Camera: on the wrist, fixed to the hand. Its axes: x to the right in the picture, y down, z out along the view.
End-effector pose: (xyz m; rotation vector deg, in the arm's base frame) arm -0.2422 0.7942 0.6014 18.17 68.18 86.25
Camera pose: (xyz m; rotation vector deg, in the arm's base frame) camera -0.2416 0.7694 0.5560 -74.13 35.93 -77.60
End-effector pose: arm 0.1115 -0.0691 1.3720 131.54 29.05 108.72
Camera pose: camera 0.0724 -0.0364 1.3634 -33.71 109.91 5.38
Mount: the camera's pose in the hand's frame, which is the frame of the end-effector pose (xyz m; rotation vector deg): -0.0034 -0.0402 -0.0323 13.76 25.74 -177.10
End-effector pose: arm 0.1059 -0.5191 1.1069 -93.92 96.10 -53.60
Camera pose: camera 0.1024 -0.5128 1.1581 80.57 86.06 63.81
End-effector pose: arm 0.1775 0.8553 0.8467 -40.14 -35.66 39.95
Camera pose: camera 0.2126 0.8185 0.8561 44.32 -26.54 -122.94
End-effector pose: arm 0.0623 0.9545 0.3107 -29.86 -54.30 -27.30
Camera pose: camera 0.0572 0.9041 0.3006 -88.91 23.66 136.34
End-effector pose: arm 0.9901 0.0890 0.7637 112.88 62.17 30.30
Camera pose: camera 0.9463 0.1129 0.7502 -71.60 144.31 -54.35
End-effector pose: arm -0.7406 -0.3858 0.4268 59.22 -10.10 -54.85
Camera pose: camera -0.7489 -0.3689 0.3787 -28.71 -76.73 95.56
